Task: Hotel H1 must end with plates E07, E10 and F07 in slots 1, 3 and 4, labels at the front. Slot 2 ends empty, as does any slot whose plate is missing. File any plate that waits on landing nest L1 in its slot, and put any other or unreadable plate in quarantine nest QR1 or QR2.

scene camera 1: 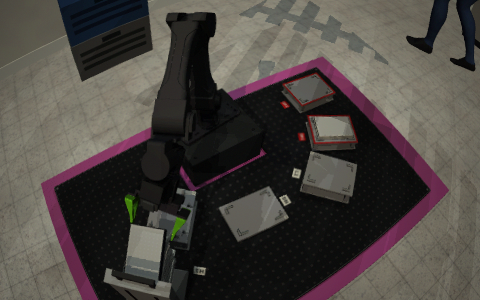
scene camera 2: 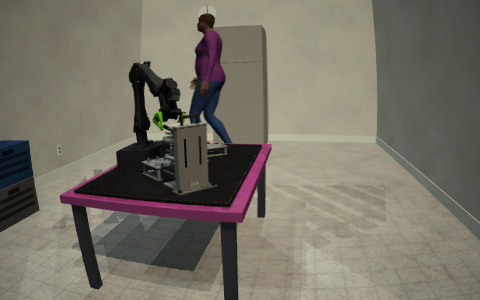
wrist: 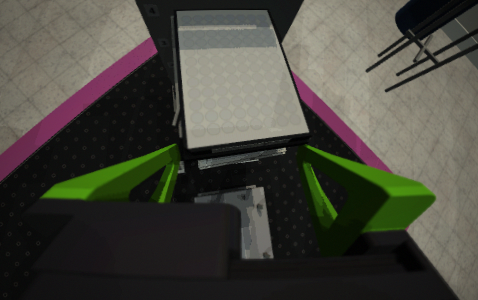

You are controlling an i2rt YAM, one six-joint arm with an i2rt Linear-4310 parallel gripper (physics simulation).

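Pixels of known places: gripper, between the fingertips: (scene camera 1: 151, 232) (wrist: 238, 150); arm's base, origin of its link: (scene camera 1: 208, 123) (scene camera 2: 142, 145).
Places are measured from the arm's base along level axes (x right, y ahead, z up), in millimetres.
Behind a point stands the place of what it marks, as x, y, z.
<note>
Hotel H1 (scene camera 1: 137, 286) {457, 359, 164} (scene camera 2: 191, 157) {469, 355, 38} stands at the table's near end. A pale plate (scene camera 1: 145, 250) {391, 295, 150} (wrist: 240, 90) {380, 280, 152} lies flat high in it; its label is not readable and its slot is unclear. The edge of another plate (wrist: 242, 160) {352, 246, 97} shows below it in the wrist view. My gripper (scene camera 1: 152, 230) {351, 256, 128} (scene camera 2: 171, 122) {351, 256, 128} (wrist: 238, 150) {351, 256, 128} is open and empty, its fingertips just short of the top plate's near edge, one towards each side. Landing nest L1 (scene camera 1: 328, 175) {-182, 348, -43} is empty. One red-rimmed quarantine nest (scene camera 1: 309, 91) {-401, 60, -53} is empty; the other (scene camera 1: 355, 139) {-371, 312, -52} bears a pale plate (scene camera 1: 331, 127) {-327, 229, -39}.
A flat grey nest (scene camera 1: 254, 214) {60, 289, -81} lies mid-table, empty. Another grey low stand (scene camera 1: 185, 237) {267, 248, -33} (wrist: 258, 220) {306, 151, -33} with pegs is beneath the arm, beside the hotel. The arm's black base (scene camera 1: 225, 150) {23, 112, 3} stands behind it. A person (scene camera 2: 210, 65) stands beyond the table.
</note>
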